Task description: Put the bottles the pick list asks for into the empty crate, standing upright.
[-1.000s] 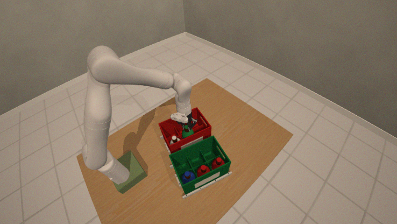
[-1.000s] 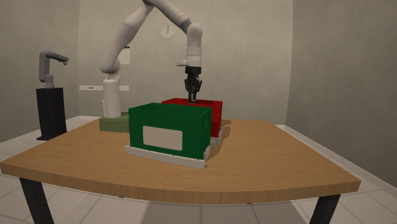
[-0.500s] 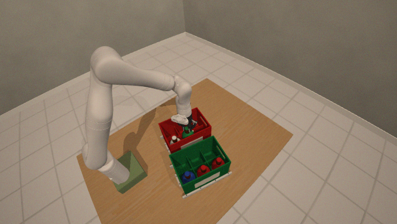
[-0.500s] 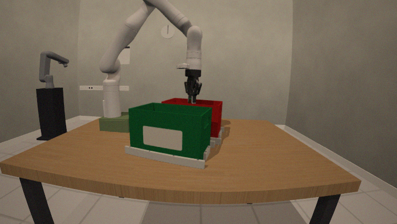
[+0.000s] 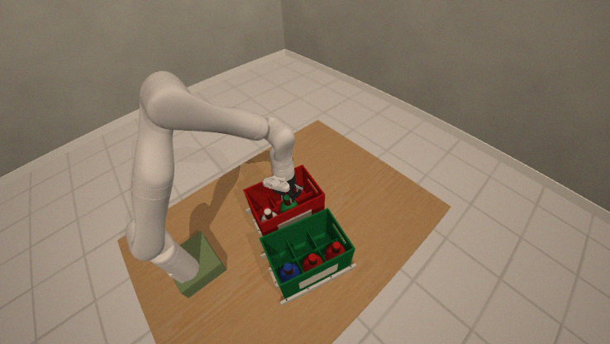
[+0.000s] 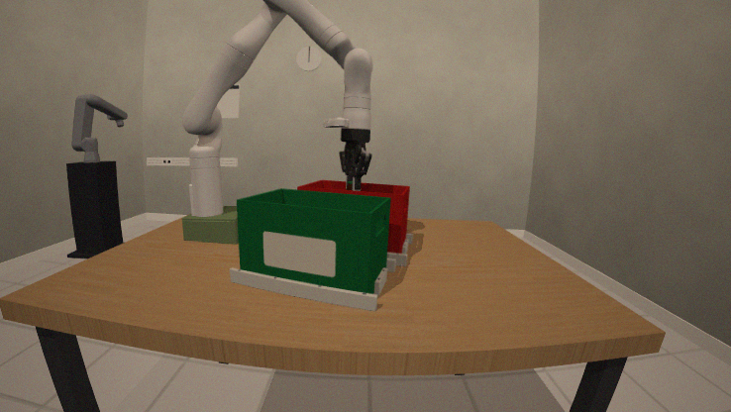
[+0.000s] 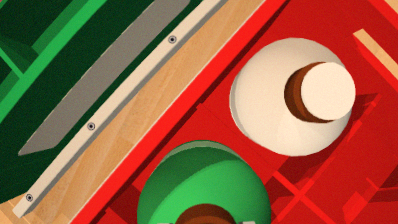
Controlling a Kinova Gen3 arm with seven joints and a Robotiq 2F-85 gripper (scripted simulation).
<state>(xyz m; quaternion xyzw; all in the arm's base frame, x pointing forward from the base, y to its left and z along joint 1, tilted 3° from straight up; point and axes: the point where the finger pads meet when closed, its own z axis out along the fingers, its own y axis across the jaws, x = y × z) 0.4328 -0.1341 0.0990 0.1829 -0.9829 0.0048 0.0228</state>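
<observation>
Right now my hand is 70 mm above the green-label bottle. Round my hand: green crate (170 mm to the right, 100 mm below, 100 mm behind); red crate (100 mm below, 40 mm to the left, 20 mm ahead); white-labelled bottle (100 mm below, 80 mm behind, 30 mm to the left).
</observation>
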